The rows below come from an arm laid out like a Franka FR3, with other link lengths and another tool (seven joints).
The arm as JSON. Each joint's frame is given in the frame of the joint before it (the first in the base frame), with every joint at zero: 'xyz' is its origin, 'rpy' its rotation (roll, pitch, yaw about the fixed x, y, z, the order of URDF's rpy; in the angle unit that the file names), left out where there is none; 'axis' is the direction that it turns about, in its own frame. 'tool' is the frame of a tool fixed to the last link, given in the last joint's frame.
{
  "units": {
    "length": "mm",
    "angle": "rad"
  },
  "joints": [
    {
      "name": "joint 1",
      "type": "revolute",
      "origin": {
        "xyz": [
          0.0,
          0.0,
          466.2
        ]
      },
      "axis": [
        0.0,
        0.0,
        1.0
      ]
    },
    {
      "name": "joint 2",
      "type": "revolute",
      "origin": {
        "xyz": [
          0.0,
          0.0,
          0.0
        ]
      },
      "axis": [
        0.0,
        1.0,
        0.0
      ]
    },
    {
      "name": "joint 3",
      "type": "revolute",
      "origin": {
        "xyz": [
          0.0,
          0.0,
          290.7
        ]
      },
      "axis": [
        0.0,
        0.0,
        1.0
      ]
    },
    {
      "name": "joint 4",
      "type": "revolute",
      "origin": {
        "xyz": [
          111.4,
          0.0,
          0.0
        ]
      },
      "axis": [
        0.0,
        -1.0,
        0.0
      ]
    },
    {
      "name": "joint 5",
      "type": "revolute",
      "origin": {
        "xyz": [
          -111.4,
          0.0,
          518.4
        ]
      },
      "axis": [
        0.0,
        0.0,
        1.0
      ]
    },
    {
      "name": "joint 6",
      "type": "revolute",
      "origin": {
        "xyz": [
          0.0,
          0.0,
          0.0
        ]
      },
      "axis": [
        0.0,
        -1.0,
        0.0
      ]
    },
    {
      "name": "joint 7",
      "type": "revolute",
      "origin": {
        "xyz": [
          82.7,
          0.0,
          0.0
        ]
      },
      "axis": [
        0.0,
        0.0,
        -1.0
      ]
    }
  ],
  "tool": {
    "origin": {
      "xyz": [
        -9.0,
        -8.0,
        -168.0
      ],
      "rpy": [
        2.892,
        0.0,
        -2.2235
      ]
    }
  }
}
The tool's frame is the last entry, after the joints.
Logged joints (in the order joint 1, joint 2, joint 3, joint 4, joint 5, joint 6, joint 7), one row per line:
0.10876 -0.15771 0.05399 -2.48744 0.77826 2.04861 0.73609
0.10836 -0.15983 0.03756 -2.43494 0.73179 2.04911 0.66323
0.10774 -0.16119 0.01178 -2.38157 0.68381 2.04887 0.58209
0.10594 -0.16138 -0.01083 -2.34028 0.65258 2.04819 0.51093
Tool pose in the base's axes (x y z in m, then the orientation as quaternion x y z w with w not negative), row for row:
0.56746 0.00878 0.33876 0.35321 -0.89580 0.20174 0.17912
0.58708 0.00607 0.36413 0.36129 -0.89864 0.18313 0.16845
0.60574 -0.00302 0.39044 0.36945 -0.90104 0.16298 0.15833
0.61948 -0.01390 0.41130 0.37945 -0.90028 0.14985 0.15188
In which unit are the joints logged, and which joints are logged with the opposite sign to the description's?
The joints are logged in radians. Opposite sign: joint 5.
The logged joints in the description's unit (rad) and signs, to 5 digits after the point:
0.10876 -0.15771 0.05399 -2.48744 -0.77826 2.04861 0.73609
0.10836 -0.15983 0.03756 -2.43494 -0.73179 2.04911 0.66323
0.10774 -0.16119 0.01178 -2.38157 -0.68381 2.04887 0.58209
0.10594 -0.16138 -0.01083 -2.34028 -0.65258 2.04819 0.51093

